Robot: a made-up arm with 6 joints. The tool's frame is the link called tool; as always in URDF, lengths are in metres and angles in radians. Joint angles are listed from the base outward.
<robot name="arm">
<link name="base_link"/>
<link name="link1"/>
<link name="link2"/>
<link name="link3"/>
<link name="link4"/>
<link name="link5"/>
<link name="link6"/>
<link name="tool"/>
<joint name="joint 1" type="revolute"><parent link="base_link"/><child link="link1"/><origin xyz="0.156 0.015 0.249" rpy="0 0 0"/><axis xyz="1 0 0"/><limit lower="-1.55" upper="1.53"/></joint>
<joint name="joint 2" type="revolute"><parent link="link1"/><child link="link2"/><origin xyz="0.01 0.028 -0.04" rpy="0 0 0"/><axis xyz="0 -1 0"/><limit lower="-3.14" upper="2.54"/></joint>
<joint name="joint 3" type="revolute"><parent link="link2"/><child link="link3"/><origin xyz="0.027 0.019 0.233" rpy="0 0 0"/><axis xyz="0 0 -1"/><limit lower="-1.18" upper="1.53"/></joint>
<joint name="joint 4" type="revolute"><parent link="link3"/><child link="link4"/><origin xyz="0.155 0.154 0.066" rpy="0 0 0"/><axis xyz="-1 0 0"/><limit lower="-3.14" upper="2.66"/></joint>
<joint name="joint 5" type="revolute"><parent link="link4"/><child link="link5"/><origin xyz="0.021 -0.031 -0.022" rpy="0 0 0"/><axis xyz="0 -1 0"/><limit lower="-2.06" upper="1.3"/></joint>
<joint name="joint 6" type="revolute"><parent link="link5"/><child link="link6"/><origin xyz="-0.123 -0.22 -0.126" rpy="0 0 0"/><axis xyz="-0.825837 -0.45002 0.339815"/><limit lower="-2.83" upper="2.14"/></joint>
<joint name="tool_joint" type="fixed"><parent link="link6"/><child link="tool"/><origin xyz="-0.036 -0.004 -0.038" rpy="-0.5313 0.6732 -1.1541"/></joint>
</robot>
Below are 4 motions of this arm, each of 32 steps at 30 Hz.
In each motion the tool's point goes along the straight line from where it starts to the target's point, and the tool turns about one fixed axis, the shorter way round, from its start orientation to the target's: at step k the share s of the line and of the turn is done. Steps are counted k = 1, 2, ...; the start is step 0. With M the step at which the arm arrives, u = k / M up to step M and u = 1 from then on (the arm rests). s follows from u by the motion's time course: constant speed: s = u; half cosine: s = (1 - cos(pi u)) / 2; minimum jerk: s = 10 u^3 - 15 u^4 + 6 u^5.
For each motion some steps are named. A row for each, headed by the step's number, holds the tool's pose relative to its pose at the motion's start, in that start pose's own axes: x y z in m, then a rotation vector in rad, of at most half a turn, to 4 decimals.
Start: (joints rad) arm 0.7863 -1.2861 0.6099 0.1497 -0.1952 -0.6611
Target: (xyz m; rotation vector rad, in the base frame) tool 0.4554 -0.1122 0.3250 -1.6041 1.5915 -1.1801
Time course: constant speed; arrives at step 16
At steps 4, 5, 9, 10, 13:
4: -0.0209 -0.0279 0.0057 0.1223 -0.1979 -0.2273
5: -0.0261 -0.0348 0.0071 0.1529 -0.2474 -0.2841
9: -0.0470 -0.0627 0.0129 0.2753 -0.4453 -0.5114
10: -0.0522 -0.0697 0.0143 0.3058 -0.4948 -0.5682
13: -0.0679 -0.0906 0.0186 0.3976 -0.6432 -0.7387

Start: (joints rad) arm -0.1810 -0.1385 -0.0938 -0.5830 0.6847 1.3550
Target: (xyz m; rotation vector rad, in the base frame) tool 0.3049 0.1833 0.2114 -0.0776 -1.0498 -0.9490
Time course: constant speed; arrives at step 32
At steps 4, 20, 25, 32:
4: -0.0066 0.0004 0.0168 0.0577 -0.0397 -0.0018
20: -0.0332 0.0018 0.0841 0.2886 -0.1985 -0.0092
25: -0.0415 0.0022 0.1051 0.3608 -0.2481 -0.0116
32: -0.0531 0.0028 0.1345 0.4618 -0.3176 -0.0148

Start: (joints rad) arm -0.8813 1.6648 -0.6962 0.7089 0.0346 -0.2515
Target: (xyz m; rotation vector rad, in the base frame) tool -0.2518 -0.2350 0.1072 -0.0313 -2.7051 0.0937
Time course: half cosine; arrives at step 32
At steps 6, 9, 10, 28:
6: -0.0249 -0.0161 -0.0078 0.0425 -0.0976 -0.0484
9: -0.0540 -0.0349 -0.0170 0.0922 -0.2118 -0.1049
10: -0.0656 -0.0425 -0.0206 0.1121 -0.2575 -0.1275
28: -0.2840 -0.1838 -0.0892 0.4852 -1.1146 -0.5520

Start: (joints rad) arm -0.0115 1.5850 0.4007 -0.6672 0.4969 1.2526
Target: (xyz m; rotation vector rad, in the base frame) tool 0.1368 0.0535 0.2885 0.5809 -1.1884 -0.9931
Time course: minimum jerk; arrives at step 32
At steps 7, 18, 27, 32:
7: 0.0015 -0.0057 0.0065 -0.0306 0.0167 0.0390
18: 0.0127 -0.0482 0.0543 -0.2566 0.1403 0.3272
27: 0.0200 -0.0759 0.0855 -0.4042 0.2210 0.5153
32: 0.0206 -0.0782 0.0881 -0.4166 0.2278 0.5311

